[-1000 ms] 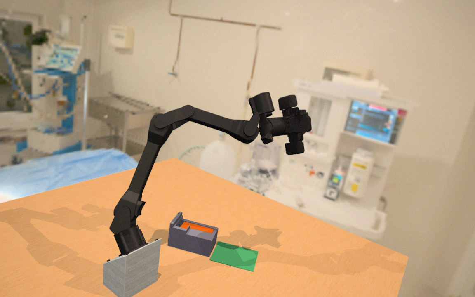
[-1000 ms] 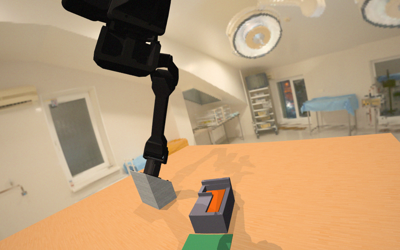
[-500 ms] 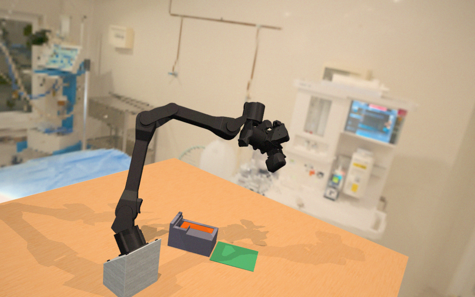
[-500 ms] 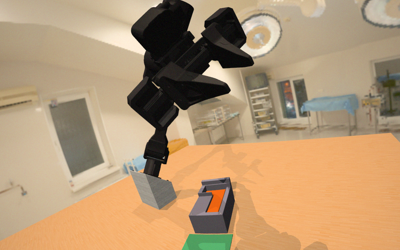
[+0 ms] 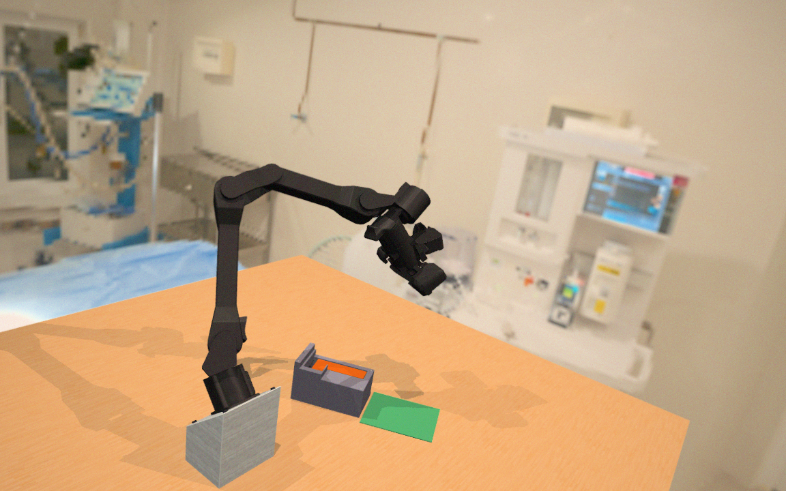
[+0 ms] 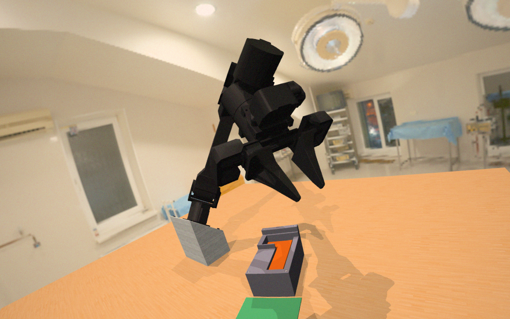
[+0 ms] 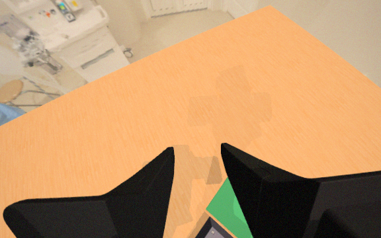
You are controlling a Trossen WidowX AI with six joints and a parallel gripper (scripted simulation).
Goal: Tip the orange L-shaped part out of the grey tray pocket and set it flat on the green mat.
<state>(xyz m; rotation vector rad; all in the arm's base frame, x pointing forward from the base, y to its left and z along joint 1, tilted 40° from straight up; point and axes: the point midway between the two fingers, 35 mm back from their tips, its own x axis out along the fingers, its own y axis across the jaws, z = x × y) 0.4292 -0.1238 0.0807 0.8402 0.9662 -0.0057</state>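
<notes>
The orange L-shaped part is 18 cm behind my gripper tip, 8 cm to the left of it and 19 cm below it. The rest, counted from my gripper tip: green mat 10 cm behind, 7 cm to the right, 25 cm below.
</notes>
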